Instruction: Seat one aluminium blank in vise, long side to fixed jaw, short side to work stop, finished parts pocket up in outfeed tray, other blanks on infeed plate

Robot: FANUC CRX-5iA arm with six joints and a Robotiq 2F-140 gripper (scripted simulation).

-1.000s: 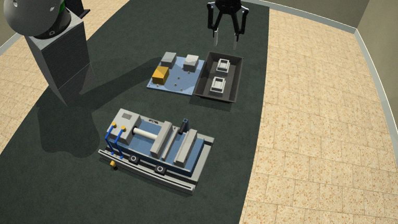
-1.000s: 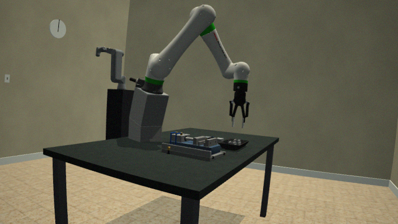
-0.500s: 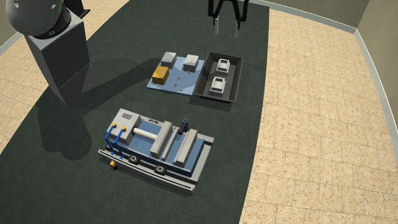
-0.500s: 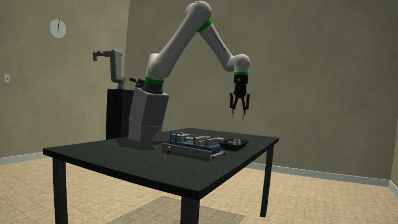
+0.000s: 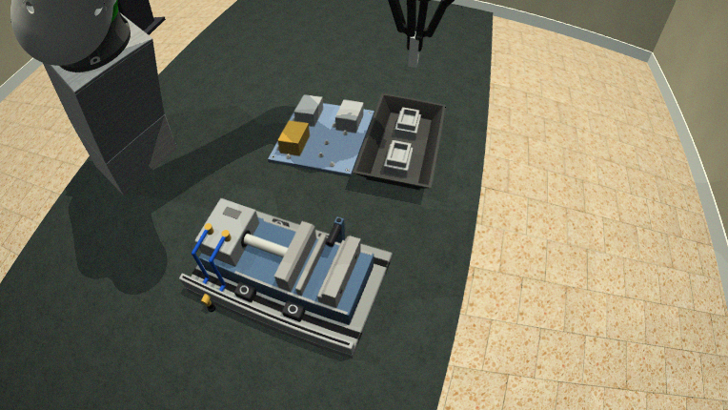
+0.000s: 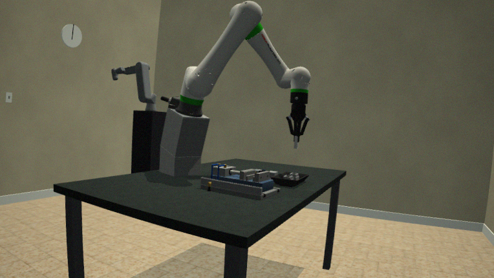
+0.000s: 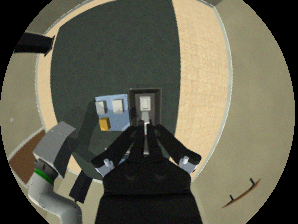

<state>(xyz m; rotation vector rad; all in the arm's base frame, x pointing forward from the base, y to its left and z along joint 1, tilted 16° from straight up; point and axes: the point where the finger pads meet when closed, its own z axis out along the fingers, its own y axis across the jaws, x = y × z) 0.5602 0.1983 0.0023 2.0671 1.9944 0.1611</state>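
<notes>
My hand is 21 cm past the aluminium blank and 19 cm above it. From my hand the other things lie so: brass blank (22 cm behind, 19 cm below, 9 cm to the right); then vise (37 cm to the right, 17 cm below, 15 cm behind); then blue work stop (31 cm to the right, 16 cm below, 7 cm behind).
</notes>
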